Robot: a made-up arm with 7 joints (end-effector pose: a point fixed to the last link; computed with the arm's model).
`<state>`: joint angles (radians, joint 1 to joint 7).
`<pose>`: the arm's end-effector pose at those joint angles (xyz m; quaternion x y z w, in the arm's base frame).
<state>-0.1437 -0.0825 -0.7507 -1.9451 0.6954 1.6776 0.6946</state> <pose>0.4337 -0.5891 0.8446 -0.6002 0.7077 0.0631 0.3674</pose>
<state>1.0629 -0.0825 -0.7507 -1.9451 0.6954 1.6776 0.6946</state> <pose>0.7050 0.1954 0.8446 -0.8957 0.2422 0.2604 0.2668</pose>
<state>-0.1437 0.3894 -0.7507 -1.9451 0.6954 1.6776 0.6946</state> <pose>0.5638 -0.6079 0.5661 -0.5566 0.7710 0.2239 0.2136</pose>
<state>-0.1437 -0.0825 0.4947 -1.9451 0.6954 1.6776 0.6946</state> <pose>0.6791 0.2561 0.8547 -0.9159 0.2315 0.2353 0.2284</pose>
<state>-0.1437 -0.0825 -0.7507 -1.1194 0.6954 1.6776 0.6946</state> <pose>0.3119 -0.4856 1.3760 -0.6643 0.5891 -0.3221 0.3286</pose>
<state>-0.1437 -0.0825 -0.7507 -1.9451 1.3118 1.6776 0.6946</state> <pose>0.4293 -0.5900 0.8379 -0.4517 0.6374 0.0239 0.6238</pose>
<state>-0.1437 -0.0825 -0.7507 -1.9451 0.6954 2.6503 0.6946</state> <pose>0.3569 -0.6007 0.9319 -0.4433 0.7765 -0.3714 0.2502</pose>
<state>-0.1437 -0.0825 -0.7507 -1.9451 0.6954 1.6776 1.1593</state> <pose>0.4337 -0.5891 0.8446 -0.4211 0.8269 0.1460 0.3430</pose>
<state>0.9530 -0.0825 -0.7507 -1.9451 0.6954 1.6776 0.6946</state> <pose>0.7221 0.1169 0.8446 -0.8811 0.2911 0.2454 0.2807</pose>
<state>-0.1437 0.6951 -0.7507 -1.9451 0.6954 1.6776 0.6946</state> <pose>0.5742 -0.6094 0.3657 -0.5117 0.7893 0.3220 0.1071</pose>
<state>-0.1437 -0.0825 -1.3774 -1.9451 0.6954 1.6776 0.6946</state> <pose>-0.0016 -0.7496 0.8109 -0.3445 0.8547 -0.0372 0.3866</pose>
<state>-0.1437 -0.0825 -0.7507 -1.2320 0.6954 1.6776 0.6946</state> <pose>0.3439 -0.5198 1.3138 -0.6621 0.6118 -0.2713 0.3374</pose>
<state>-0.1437 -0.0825 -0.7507 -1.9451 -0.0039 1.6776 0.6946</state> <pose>0.4409 -0.5846 0.8481 -0.6996 0.7065 0.1002 0.0362</pose>
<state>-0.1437 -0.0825 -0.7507 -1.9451 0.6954 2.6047 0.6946</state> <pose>0.3610 -0.6026 0.9285 -0.4534 0.7773 -0.3522 0.2573</pose>
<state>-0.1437 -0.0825 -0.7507 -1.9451 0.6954 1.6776 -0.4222</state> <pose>0.4337 -0.5891 0.8446 -0.8840 0.2822 -0.1411 0.3451</pose>
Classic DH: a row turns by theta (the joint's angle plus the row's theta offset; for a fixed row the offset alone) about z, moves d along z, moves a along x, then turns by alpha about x. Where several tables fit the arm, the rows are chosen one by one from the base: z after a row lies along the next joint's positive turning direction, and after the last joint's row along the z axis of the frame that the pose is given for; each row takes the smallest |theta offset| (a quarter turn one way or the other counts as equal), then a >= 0, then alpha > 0; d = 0 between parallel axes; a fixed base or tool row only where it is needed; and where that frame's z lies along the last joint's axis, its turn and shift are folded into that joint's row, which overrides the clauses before.
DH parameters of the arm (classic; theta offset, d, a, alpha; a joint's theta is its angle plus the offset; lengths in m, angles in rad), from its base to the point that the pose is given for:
joint 1: 0 0.432 0 -1.5708
joint 2: 0 0 0 1.5708
joint 3: 0 0.497 0.075 1.5708
joint 4: 0 0 -0.119 -1.5708
joint 5: 0 0.555 0 1.5708
joint 6: 0 0 0.125 1.5708
joint 7: 0 0 0 0

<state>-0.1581 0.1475 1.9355 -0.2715 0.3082 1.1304 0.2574</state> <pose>0.1146 0.1542 1.5904 -0.5738 -0.6713 -0.0983 0.4588</pose>
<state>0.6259 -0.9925 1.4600 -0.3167 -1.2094 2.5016 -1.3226</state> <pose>-0.8897 -0.4778 0.9905 -0.2374 -0.0026 0.9034 0.3570</pose>
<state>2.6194 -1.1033 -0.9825 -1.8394 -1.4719 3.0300 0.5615</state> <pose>0.4217 0.3100 1.0629 -0.4434 -0.4120 -0.5677 0.5580</pose>
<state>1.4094 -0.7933 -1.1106 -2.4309 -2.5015 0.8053 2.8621</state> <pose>0.5992 -0.0235 0.6930 0.1212 -0.5554 0.8089 0.1503</pose>
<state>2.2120 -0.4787 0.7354 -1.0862 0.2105 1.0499 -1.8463</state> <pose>-0.3582 -0.2484 1.4060 0.7657 -0.6208 -0.1678 0.0119</pose>
